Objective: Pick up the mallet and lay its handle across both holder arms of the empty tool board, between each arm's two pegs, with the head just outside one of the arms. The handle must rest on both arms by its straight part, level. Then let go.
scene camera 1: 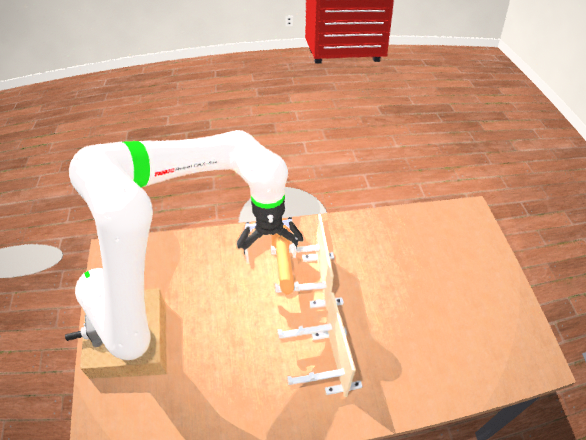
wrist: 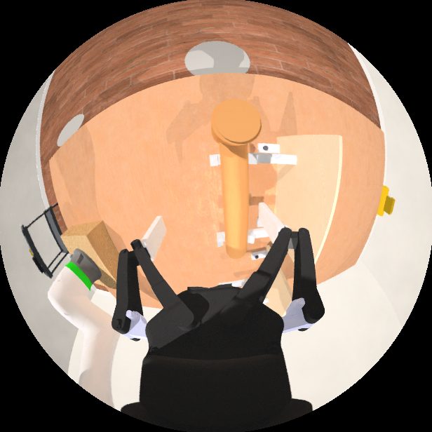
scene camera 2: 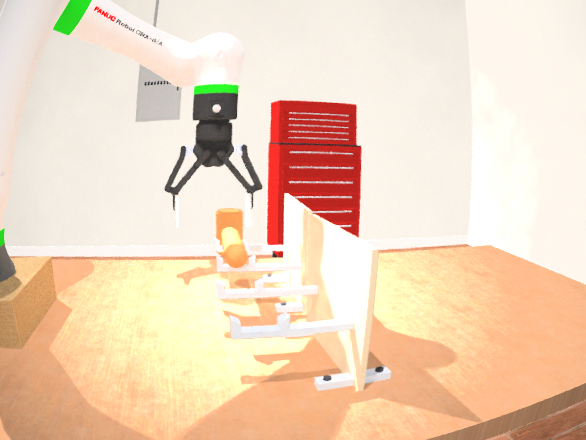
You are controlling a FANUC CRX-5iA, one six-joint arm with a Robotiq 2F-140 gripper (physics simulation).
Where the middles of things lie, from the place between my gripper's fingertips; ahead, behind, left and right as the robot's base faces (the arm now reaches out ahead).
Scene:
Now: hand 50 mm short of the orange mallet (scene camera 2: 229,222), 40 mm above it and 10 mm to the right of it.

